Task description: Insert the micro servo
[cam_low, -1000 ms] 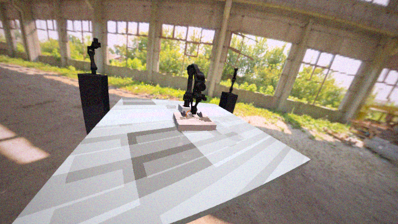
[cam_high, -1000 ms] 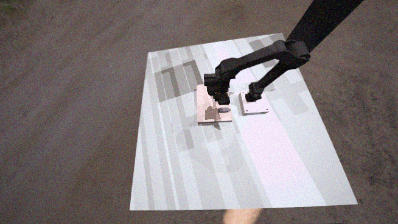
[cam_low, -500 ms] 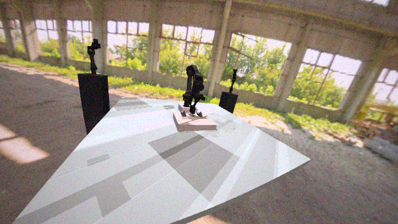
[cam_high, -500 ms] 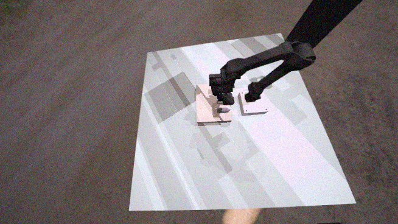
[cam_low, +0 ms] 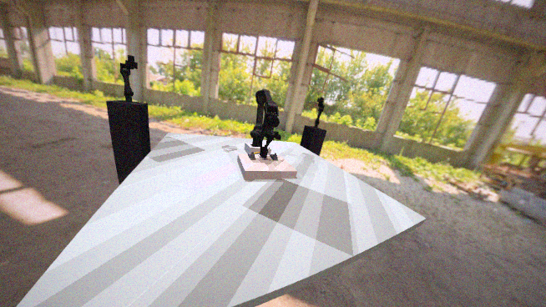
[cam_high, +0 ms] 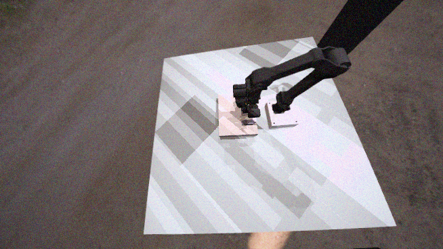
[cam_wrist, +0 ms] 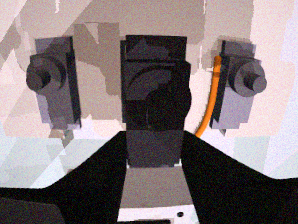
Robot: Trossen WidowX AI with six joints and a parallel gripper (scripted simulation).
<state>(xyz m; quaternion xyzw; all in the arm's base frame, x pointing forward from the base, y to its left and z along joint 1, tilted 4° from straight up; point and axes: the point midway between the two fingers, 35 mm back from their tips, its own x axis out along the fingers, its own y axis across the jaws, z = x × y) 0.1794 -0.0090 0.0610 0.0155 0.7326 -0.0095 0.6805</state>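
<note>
The deck lies 120 mm ahead of my gripper tip and 80 mm below it.
</note>
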